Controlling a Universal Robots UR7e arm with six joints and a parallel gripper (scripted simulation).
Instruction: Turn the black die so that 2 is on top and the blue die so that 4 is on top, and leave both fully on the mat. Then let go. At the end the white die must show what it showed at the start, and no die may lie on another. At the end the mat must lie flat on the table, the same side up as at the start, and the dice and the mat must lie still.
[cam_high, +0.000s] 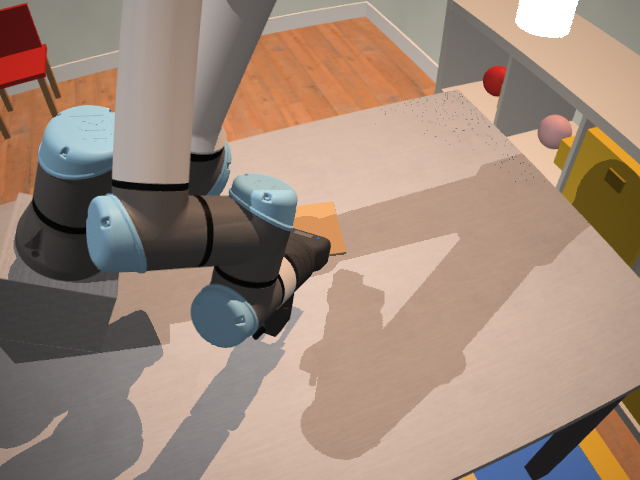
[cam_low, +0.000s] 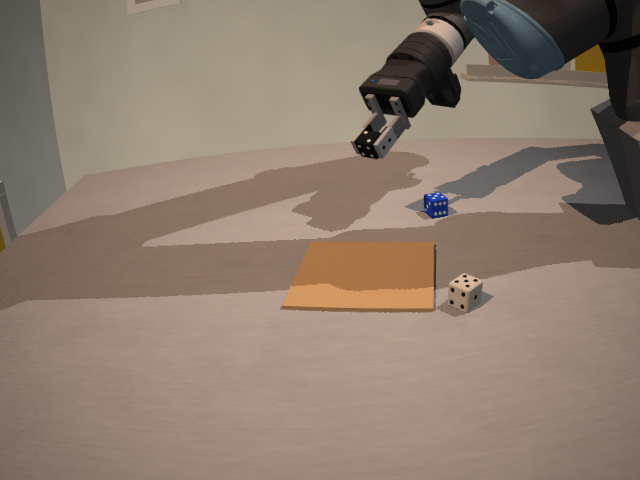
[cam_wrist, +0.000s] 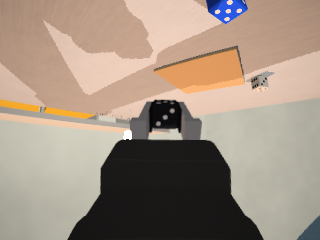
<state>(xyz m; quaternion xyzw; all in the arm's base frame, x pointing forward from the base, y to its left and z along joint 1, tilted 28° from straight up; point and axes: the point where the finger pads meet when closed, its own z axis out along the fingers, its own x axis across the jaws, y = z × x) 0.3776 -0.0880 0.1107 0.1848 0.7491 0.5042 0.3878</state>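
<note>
The blue die lies 80 mm behind my hand and 90 mm below it. Round my hand: white die 60 mm behind, 220 mm to the left, 90 mm below; black die right at my hand; orange mat 30 mm ahead, 140 mm to the left, 100 mm below.
</note>
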